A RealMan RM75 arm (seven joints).
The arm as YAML. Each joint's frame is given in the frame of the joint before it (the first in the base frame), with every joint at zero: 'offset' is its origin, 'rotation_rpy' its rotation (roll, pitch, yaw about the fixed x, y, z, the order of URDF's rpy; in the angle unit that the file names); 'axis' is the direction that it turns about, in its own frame. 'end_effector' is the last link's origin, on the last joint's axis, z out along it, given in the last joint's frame.
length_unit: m
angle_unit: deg
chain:
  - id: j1
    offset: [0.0, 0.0, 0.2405]
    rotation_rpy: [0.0, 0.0, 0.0]
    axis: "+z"
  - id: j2
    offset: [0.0, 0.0, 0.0]
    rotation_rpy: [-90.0, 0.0, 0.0]
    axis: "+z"
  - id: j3
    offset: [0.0, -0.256, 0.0]
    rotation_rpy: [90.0, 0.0, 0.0]
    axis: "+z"
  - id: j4
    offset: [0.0, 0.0, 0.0]
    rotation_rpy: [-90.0, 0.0, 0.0]
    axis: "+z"
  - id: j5
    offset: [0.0, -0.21, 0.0]
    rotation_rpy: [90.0, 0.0, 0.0]
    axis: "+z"
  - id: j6
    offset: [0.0, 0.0, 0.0]
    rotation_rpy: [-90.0, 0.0, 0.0]
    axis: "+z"
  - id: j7
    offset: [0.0, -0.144, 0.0]
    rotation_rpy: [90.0, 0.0, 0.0]
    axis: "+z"
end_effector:
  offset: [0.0, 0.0, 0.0]
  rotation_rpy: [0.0, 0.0, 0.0]
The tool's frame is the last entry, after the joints.
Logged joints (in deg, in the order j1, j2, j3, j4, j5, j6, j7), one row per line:
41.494, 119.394, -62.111, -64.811, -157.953, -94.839, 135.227
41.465, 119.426, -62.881, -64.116, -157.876, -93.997, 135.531
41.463, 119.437, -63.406, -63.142, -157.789, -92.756, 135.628
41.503, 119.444, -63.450, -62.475, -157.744, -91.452, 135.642
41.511, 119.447, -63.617, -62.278, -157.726, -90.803, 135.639
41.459, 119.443, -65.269, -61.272, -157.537, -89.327, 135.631
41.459, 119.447, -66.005, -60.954, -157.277, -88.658, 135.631
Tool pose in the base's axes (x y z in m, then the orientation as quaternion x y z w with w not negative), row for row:
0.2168, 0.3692, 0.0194, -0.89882, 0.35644, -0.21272, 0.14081
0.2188, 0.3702, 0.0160, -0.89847, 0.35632, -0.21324, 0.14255
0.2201, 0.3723, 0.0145, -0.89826, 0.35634, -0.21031, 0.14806
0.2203, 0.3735, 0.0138, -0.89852, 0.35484, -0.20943, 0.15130
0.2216, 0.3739, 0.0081, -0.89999, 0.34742, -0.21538, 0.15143
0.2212, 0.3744, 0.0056, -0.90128, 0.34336, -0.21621, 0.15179
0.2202, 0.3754, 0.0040, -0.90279, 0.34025, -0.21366, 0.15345
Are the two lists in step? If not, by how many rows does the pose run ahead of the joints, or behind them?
The pose runs 1 row ahead of the joints: the pose in row i belongs to the joints in row i + 1.
